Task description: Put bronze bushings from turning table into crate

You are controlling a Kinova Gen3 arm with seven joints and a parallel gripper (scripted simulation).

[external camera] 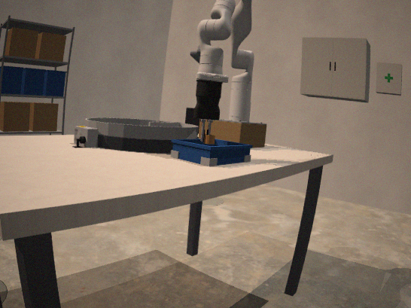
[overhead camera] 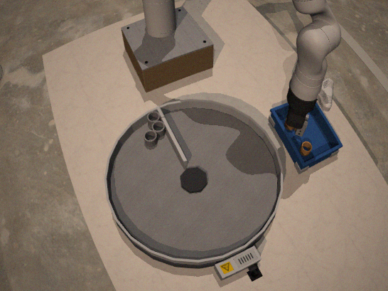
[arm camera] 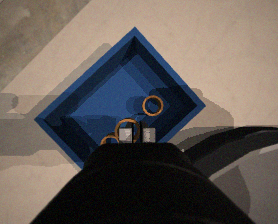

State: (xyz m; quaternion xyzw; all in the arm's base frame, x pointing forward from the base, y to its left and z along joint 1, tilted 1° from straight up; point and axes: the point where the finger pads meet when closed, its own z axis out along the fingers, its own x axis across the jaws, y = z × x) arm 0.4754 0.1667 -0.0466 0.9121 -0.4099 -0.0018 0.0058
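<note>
Right now my hand is 4 cm above the blue crate and 3 cm to the right of it. Round my hand: round grey turning table (31 cm to the right, 2 cm behind, 1 cm below).
</note>
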